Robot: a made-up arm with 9 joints. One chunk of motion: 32 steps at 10 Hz.
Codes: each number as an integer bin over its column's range. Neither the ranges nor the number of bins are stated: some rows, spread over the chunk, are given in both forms.
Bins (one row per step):
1: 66 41 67 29 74 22 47 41 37
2: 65 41 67 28 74 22 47 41 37
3: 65 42 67 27 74 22 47 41 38
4: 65 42 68 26 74 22 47 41 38
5: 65 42 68 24 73 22 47 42 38
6: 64 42 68 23 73 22 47 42 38
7: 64 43 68 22 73 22 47 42 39
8: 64 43 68 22 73 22 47 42 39
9: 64 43 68 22 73 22 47 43 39
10: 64 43 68 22 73 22 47 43 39
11: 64 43 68 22 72 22 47 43 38
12: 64 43 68 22 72 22 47 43 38
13: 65 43 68 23 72 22 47 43 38
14: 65 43 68 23 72 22 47 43 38
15: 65 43 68 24 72 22 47 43 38
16: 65 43 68 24 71 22 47 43 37
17: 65 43 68 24 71 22 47 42 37
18: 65 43 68 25 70 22 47 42 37
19: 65 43 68 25 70 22 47 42 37
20: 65 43 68 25 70 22 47 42 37
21: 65 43 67 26 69 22 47 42 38
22: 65 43 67 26 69 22 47 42 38
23: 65 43 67 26 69 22 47 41 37
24: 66 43 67 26 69 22 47 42 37
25: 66 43 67 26 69 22 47 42 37
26: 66 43 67 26 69 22 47 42 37
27: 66 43 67 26 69 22 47 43 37
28: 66 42 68 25 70 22 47 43 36
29: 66 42 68 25 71 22 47 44 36
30: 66 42 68 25 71 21 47 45 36
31: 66 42 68 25 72 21 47 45 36
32: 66 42 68 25 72 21 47 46 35
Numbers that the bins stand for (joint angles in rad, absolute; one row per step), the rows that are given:
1: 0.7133 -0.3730 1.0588 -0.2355 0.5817 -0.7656 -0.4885 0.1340 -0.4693
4: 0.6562 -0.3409 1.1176 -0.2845 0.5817 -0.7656 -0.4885 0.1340 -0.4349
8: 0.5990 -0.3088 1.1176 -0.3500 0.5586 -0.7656 -0.4885 0.1712 -0.4006
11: 0.5990 -0.3088 1.1176 -0.3500 0.5355 -0.7656 -0.4885 0.2084 -0.4349
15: 0.6562 -0.3088 1.1176 -0.3173 0.5355 -0.7656 -0.4885 0.2084 -0.4349
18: 0.6562 -0.3088 1.1176 -0.3009 0.4892 -0.7656 -0.4885 0.1712 -0.4693
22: 0.6562 -0.3088 1.0588 -0.2845 0.4661 -0.7656 -0.4885 0.1712 -0.4349
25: 0.7133 -0.3088 1.0588 -0.2845 0.4661 -0.7656 -0.4885 0.1712 -0.4693
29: 0.7133 -0.3409 1.1176 -0.3009 0.5123 -0.7656 -0.4885 0.2456 -0.5036
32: 0.7133 -0.3409 1.1176 -0.3009 0.5355 -0.7848 -0.4885 0.3199 -0.5380
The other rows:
2: 0.6562 -0.3730 1.0588 -0.2518 0.5817 -0.7656 -0.4885 0.1340 -0.4693
3: 0.6562 -0.3409 1.0588 -0.2682 0.5817 -0.7656 -0.4885 0.1340 -0.4349
5: 0.6562 -0.3409 1.1176 -0.3173 0.5586 -0.7656 -0.4885 0.1712 -0.4349
6: 0.5990 -0.3409 1.1176 -0.3336 0.5586 -0.7656 -0.4885 0.1712 -0.4349
7: 0.5990 -0.3088 1.1176 -0.3500 0.5586 -0.7656 -0.4885 0.1712 -0.4006
9: 0.5990 -0.3088 1.1176 -0.3500 0.5586 -0.7656 -0.4885 0.2084 -0.4006
10: 0.5990 -0.3088 1.1176 -0.3500 0.5586 -0.7656 -0.4885 0.2084 -0.4006
12: 0.5990 -0.3088 1.1176 -0.3500 0.5355 -0.7656 -0.4885 0.2084 -0.4349
13: 0.6562 -0.3088 1.1176 -0.3336 0.5355 -0.7656 -0.4885 0.2084 -0.4349
14: 0.6562 -0.3088 1.1176 -0.3336 0.5355 -0.7656 -0.4885 0.2084 -0.4349
16: 0.6562 -0.3088 1.1176 -0.3173 0.5123 -0.7656 -0.4885 0.2084 -0.4693
17: 0.6562 -0.3088 1.1176 -0.3173 0.5123 -0.7656 -0.4885 0.1712 -0.4693
19: 0.6562 -0.3088 1.1176 -0.3009 0.4892 -0.7656 -0.4885 0.1712 -0.4693
20: 0.6562 -0.3088 1.1176 -0.3009 0.4892 -0.7656 -0.4885 0.1712 -0.4693
21: 0.6562 -0.3088 1.0588 -0.2845 0.4661 -0.7656 -0.4885 0.1712 -0.4349
23: 0.6562 -0.3088 1.0588 -0.2845 0.4661 -0.7656 -0.4885 0.1340 -0.4693
24: 0.7133 -0.3088 1.0588 -0.2845 0.4661 -0.7656 -0.4885 0.1712 -0.4693
26: 0.7133 -0.3088 1.0588 -0.2845 0.4661 -0.7656 -0.4885 0.1712 -0.4693
27: 0.7133 -0.3088 1.0588 -0.2845 0.4661 -0.7656 -0.4885 0.2084 -0.4693
28: 0.7133 -0.3409 1.1176 -0.3009 0.4892 -0.7656 -0.4885 0.2084 -0.5036
30: 0.7133 -0.3409 1.1176 -0.3009 0.5123 -0.7848 -0.4885 0.2827 -0.5036
31: 0.7133 -0.3409 1.1176 -0.3009 0.5355 -0.7848 -0.4885 0.2827 -0.5036

